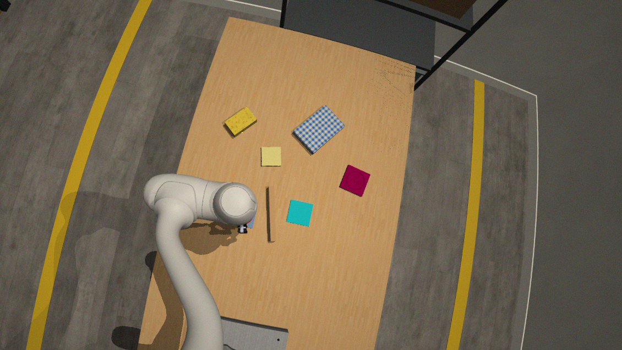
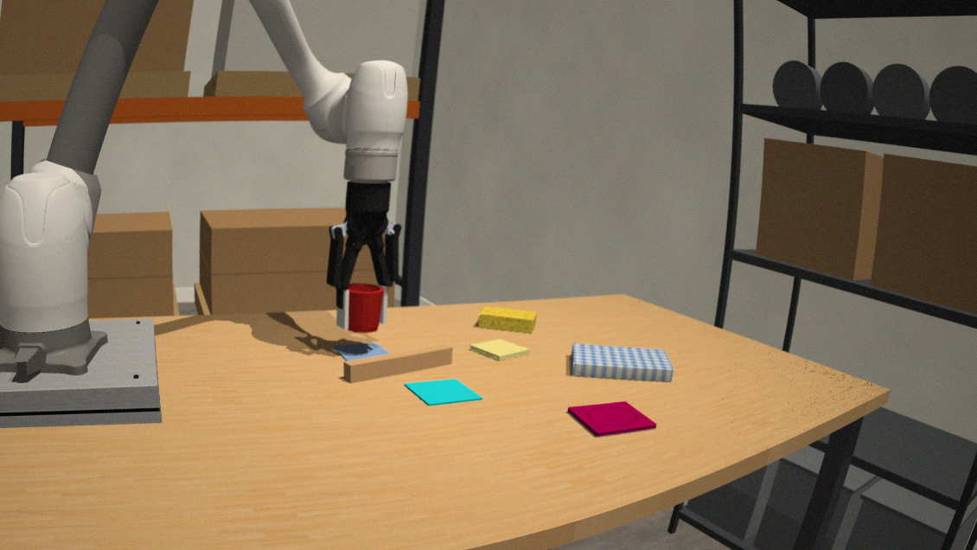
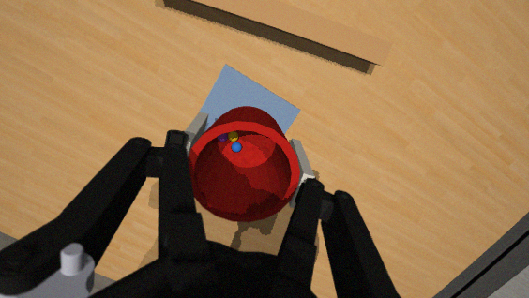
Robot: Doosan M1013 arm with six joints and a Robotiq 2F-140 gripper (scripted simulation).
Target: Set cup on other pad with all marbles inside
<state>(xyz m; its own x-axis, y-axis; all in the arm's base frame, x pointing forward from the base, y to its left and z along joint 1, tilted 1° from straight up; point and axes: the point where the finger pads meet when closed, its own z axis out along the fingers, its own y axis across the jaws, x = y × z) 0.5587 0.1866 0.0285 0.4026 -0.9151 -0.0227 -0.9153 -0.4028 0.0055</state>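
My gripper is now 90 mm short of the cyan pad, 190 mm to the left of it and 90 mm above it. Also, from my hand: wooden rail 50 mm ahead, 90 mm to the right, 80 mm below; then red cup 20 mm below.
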